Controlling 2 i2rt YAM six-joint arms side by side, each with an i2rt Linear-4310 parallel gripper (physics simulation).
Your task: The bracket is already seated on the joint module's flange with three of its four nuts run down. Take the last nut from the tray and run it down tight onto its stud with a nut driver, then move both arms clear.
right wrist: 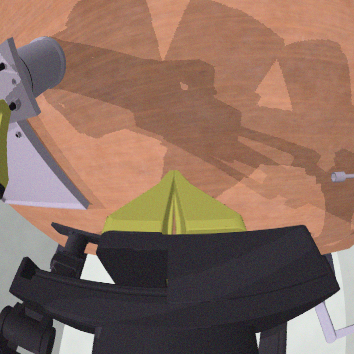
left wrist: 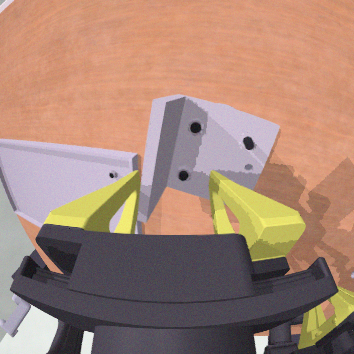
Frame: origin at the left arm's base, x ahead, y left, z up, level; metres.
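Where they show: left gripper, between the fingertips: (left wrist: 174, 177); right gripper, between the fingertips: (right wrist: 173, 177); left arm's base, origin of its link: (right wrist: 79, 233).
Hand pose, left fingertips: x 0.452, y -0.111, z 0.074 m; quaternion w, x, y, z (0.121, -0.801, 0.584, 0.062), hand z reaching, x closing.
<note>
Each offset is from my left fingertips to the centre of the thing. "*": to the spot under its first point. Level surfaces: height alone.
The grey bracket {dy -0.020, dx +0.023, dz +0.008 m} (left wrist: 230, 125) (right wrist: 29, 100) sits on the round joint module {dy -0.020, dx +0.023, dz -0.037 m} (right wrist: 47, 62). Dark round nut spots (left wrist: 195, 127) (left wrist: 183, 175) and a dark elongated spot {* dy -0.035, dx +0.044, dz +0.000 m} (left wrist: 248, 143) show on its plate. A small nut {dy +0.080, dx -0.074, dz -0.067 m} (left wrist: 112, 175) (right wrist: 18, 134) lies in the grey tray {dy +0.229, dx -0.196, dz -0.066 m} (left wrist: 55, 175) (right wrist: 40, 175), near the tray's edge beside the bracket. My left gripper (left wrist: 174, 177) is partly open and empty, above the gap between tray and bracket; one finger hides the plate's lower part. My right gripper (right wrist: 173, 177) is shut and empty, well right of the bracket. A nut driver's socket end {* dy -0.386, dx -0.067, dz -0.048 m} (right wrist: 339, 176) shows at the right wrist view's right edge.
The wooden table top {dz -0.074 m} (left wrist: 100, 65) (right wrist: 115, 175) lies under everything, with arm shadows across it. The tray stands close beside the bracket. Part of the right gripper shows at the lower right of the left wrist view, and a left finger at the right wrist view's left edge.
</note>
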